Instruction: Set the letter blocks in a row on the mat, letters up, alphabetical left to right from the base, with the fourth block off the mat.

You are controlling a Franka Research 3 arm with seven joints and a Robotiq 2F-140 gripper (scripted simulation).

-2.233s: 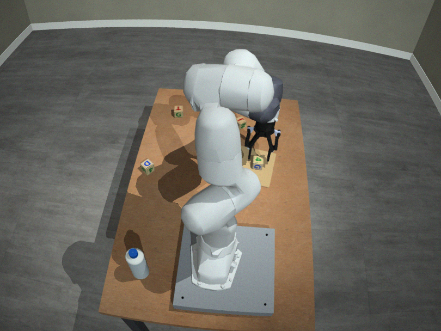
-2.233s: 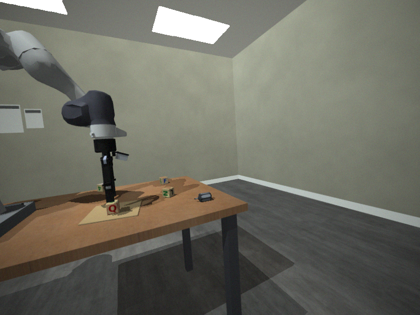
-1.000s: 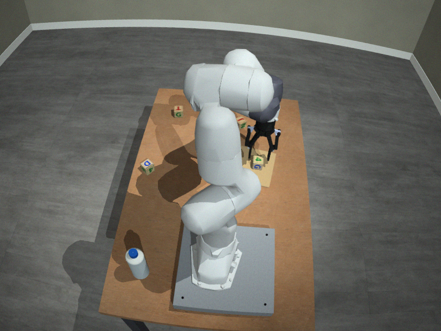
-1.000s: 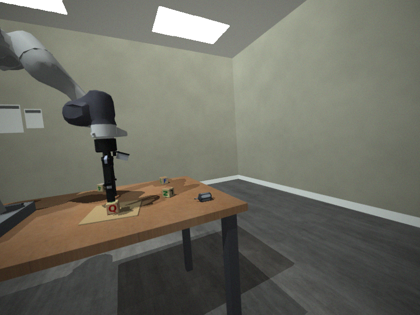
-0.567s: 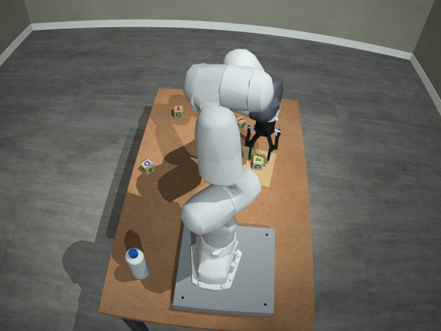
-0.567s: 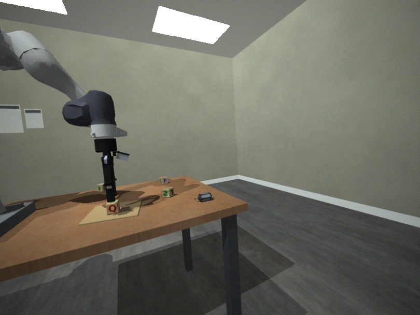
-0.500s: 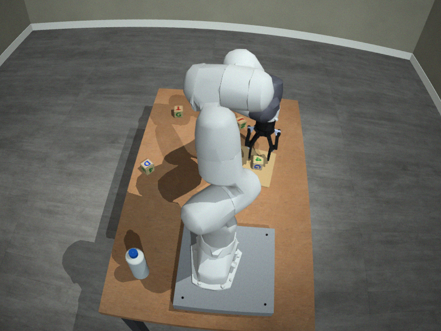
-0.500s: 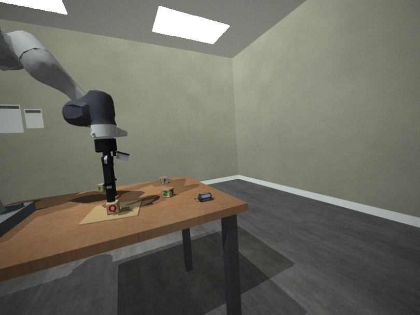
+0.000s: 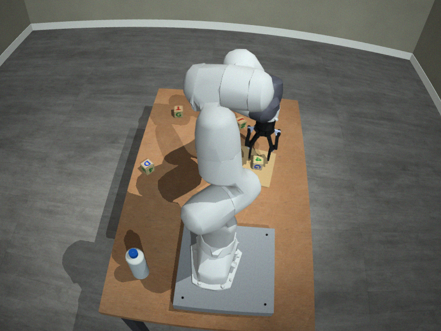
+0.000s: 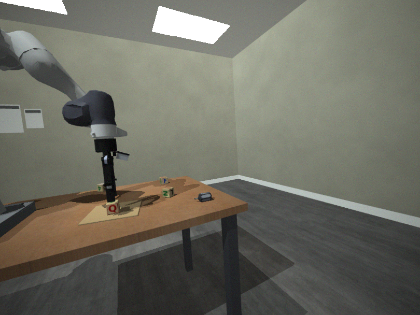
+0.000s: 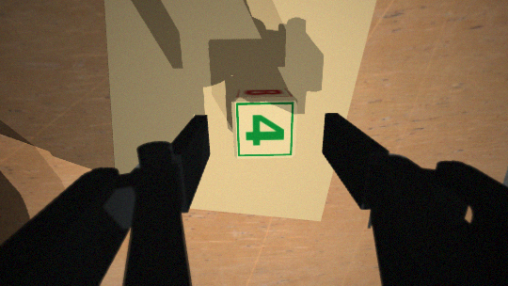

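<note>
Now: hand 60 mm above the block. Round my hand: tan mat 90 mm below, 30 mm to the left; then small dark object 360 mm ahead, 70 mm to the right, 70 mm below.
</note>
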